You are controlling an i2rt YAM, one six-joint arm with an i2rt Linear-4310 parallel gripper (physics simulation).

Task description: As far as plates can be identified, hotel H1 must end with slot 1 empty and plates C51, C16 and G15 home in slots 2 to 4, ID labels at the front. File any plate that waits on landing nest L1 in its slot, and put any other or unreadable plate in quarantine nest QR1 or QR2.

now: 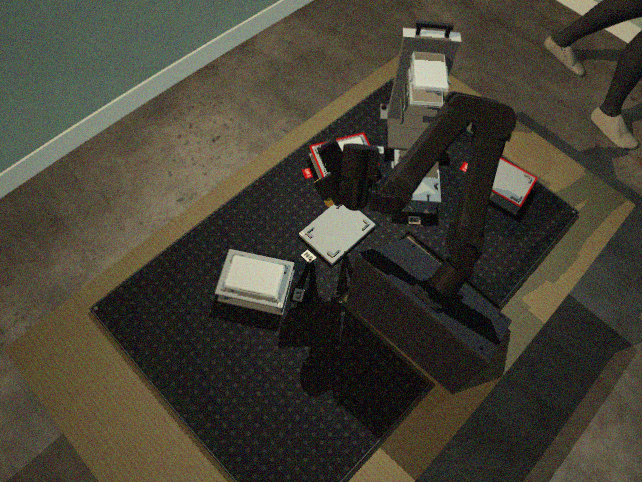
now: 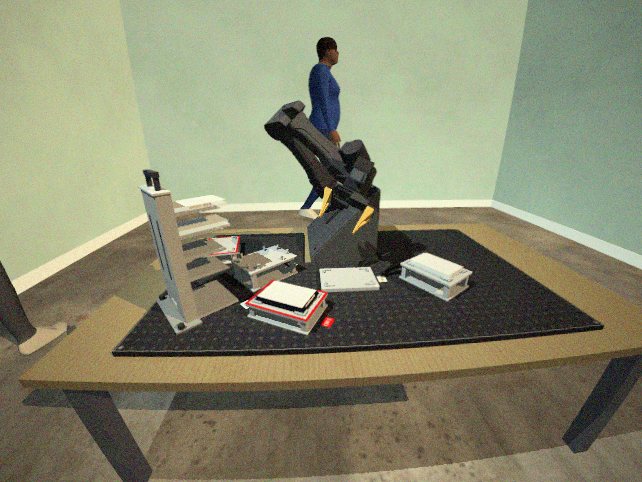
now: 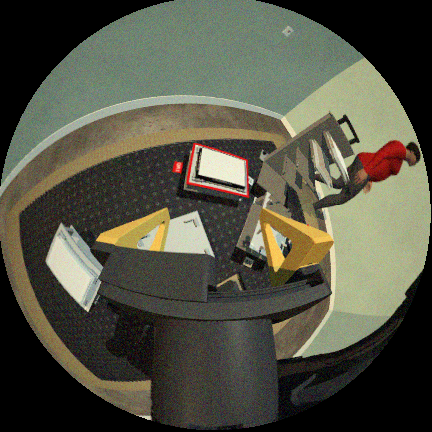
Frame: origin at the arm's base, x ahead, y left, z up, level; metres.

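Seen in the pictures: gripper, fingertip midpoint: point(image 2: 335, 225) point(image 3: 214, 212); arm's base, link origin: point(image 1: 437, 293).
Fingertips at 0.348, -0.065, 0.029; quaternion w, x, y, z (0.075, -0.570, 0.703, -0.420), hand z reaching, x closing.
Note:
Pixels of each thing's top centre, then the offset from my fingertips to it, as dx, dy, dz. "*": a spot on its surface instead.
- upper plate, top centre: point(image 2: 194, 201) point(image 1: 430, 69) point(image 3: 339, 153) +0.036, -0.341, +0.082
- lower plate, top centre: point(image 2: 197, 222) point(image 1: 426, 84) point(image 3: 323, 160) +0.036, -0.341, +0.029
- white plate, top centre: point(image 1: 254, 274) point(image 3: 65, 269) point(image 2: 436, 263) -0.007, +0.296, -0.122
- landing nest L1, surface spot: point(image 1: 221, 298) * +0.021, +0.382, -0.173
- white plate with a black base, top centre: point(image 2: 287, 293) point(image 3: 223, 166) point(image 1: 344, 152) +0.107, -0.125, -0.132
- red-rimmed nest QR1, surface spot: point(image 2: 282, 320) * +0.147, -0.137, -0.182
- Red-rimmed nest QR2, top centre: point(image 1: 503, 176) point(image 2: 221, 243) -0.245, -0.395, -0.140
- flat white pad, surface spot: point(image 3: 190, 232) * -0.016, -0.007, -0.174
Hotel H1 point(image 1: 399, 124) point(image 2: 168, 254) point(image 3: 300, 142) is a grey tower. White plates sit on its two upper shelves, an upper plate point(image 1: 429, 72) point(image 2: 203, 202) and a lower plate point(image 2: 205, 225); their IDs are not readable. The lower shelves show no plate. A white plate point(image 1: 256, 277) point(image 2: 433, 264) point(image 3: 72, 272) lies on landing nest L1 point(image 1: 221, 298). A white plate with a black base point(image 2: 286, 294) point(image 3: 222, 167) lies on red-rimmed nest QR1 point(image 2: 282, 320). Red-rimmed nest QR2 point(image 1: 513, 181) point(image 2: 226, 244) shows no plate. My gripper point(image 2: 339, 223) point(image 3: 214, 212) is open and empty, above the mat between QR1 and the arm base.
A flat white pad point(image 1: 337, 233) point(image 2: 350, 278) point(image 3: 190, 232) with black corner marks lies between L1 and QR1. A raised grey stand point(image 2: 267, 260) with small posts is beside the hotel. The dark arm base point(image 1: 414, 321) point(image 2: 344, 236) stands behind the pad. A person point(image 2: 324, 93) is behind the table.

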